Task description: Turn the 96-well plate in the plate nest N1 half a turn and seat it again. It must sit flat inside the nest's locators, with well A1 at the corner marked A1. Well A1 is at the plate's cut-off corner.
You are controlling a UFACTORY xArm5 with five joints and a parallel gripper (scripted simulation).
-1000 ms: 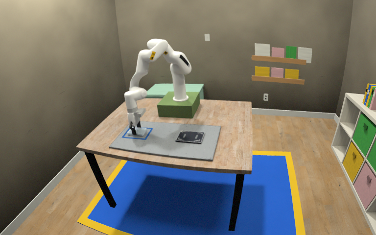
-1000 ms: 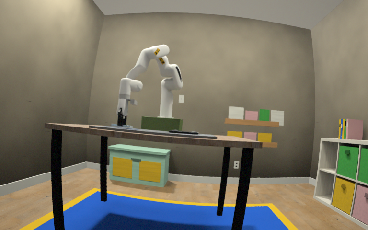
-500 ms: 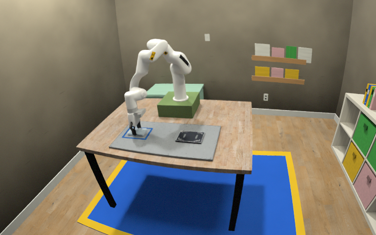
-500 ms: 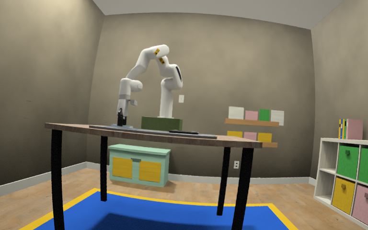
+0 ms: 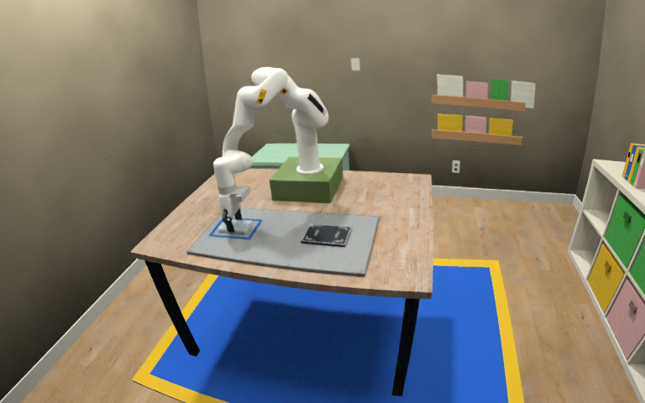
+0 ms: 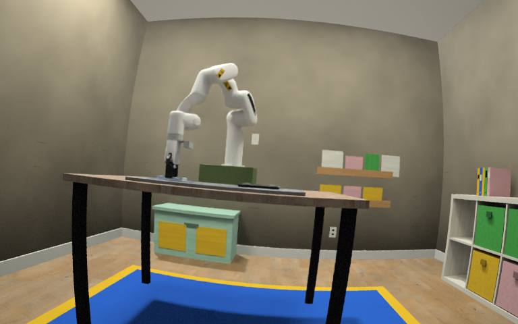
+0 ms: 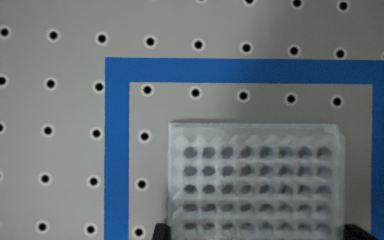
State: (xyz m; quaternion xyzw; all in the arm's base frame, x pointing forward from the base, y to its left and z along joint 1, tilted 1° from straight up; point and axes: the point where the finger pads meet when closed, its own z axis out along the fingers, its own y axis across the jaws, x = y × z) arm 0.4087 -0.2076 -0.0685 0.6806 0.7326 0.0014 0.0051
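My gripper is now 1 cm above the 96-well plate. The rest, counted from my hand: black plate nest N1 (1 cm behind, 39 cm to the left, 1 cm below).
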